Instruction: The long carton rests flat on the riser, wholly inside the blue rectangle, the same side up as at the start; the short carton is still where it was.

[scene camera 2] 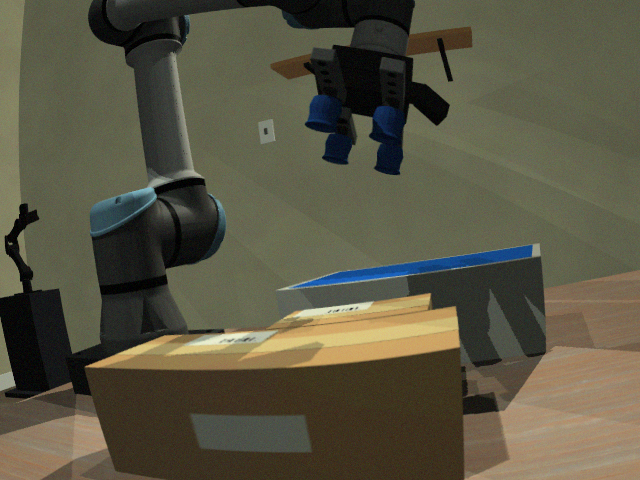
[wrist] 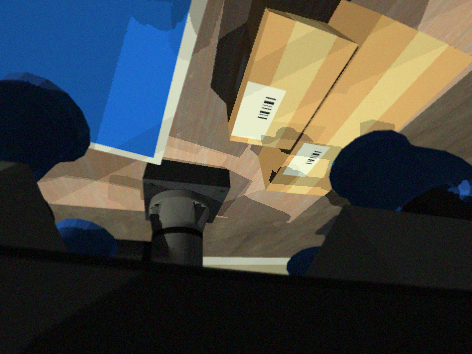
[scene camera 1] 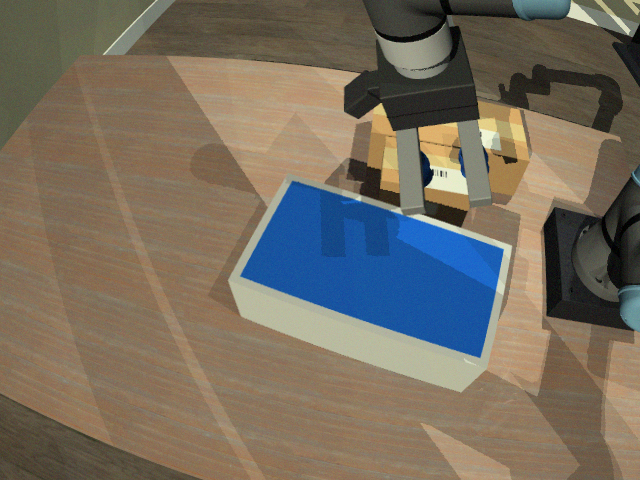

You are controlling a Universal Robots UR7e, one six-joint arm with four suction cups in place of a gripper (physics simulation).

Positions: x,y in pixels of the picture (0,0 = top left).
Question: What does the riser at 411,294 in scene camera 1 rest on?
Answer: The table.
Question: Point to a long carton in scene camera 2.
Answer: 387,391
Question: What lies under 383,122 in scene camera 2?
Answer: The suction head.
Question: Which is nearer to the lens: the riser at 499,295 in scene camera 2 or the short carton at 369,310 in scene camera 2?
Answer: The short carton.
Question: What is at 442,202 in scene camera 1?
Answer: A short carton.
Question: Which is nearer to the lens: the long carton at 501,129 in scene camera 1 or the riser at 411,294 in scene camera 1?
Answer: The riser.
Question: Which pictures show the riser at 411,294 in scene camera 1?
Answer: Scene camera 2, the wrist view and scene camera 1: all of them.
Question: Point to the suction head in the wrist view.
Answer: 381,169
